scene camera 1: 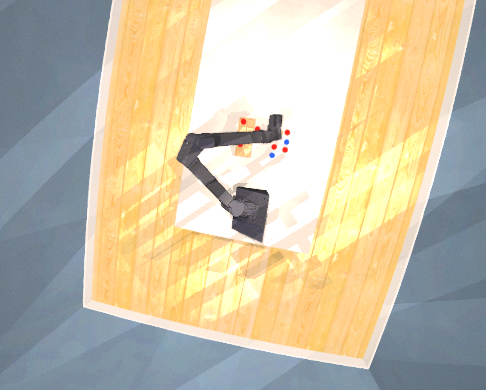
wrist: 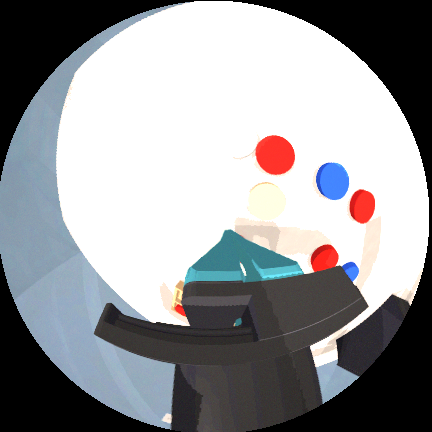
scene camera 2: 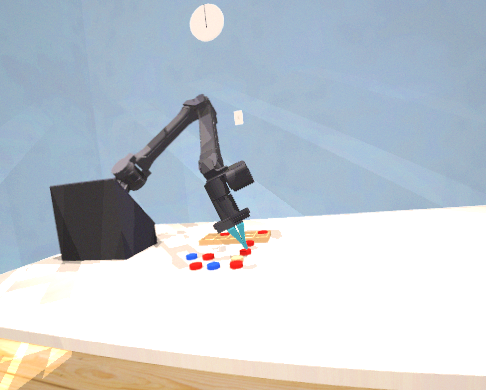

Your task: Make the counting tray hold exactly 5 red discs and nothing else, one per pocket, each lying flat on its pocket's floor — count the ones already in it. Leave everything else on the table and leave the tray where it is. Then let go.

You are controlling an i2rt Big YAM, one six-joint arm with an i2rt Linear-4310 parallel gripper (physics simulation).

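Observation:
The wooden counting tray (scene camera 1: pixel 251 121) (scene camera 2: pixel 205 241) holds a red disc (scene camera 1: pixel 243 121) (scene camera 2: pixel 262 232) near one end and another red disc (scene camera 1: pixel 240 145) (scene camera 2: pixel 224 234). A red disc (scene camera 1: pixel 257 129) (scene camera 2: pixel 249 243) lies on the table beside the tray. My gripper (scene camera 2: pixel 246 247) (wrist: pixel 226 235) is shut and empty, its tips low at another red disc (scene camera 2: pixel 245 252), which the fingers almost wholly hide in the wrist view. More loose red discs are one (scene camera 1: pixel 287 132) (scene camera 2: pixel 236 265) (wrist: pixel 275 155), one (scene camera 1: pixel 285 149) (scene camera 2: pixel 195 266) (wrist: pixel 362 206) and one (scene camera 1: pixel 274 147) (scene camera 2: pixel 208 256) (wrist: pixel 324 258). The arm covers part of the tray from above.
A cream disc (scene camera 2: pixel 237 258) (wrist: pixel 267 201) lies near the fingertips. A blue disc (scene camera 1: pixel 286 142) (scene camera 2: pixel 213 266) (wrist: pixel 332 181) and a second blue disc (scene camera 1: pixel 272 155) (scene camera 2: pixel 191 256) (wrist: pixel 350 271) lie among the loose red ones.

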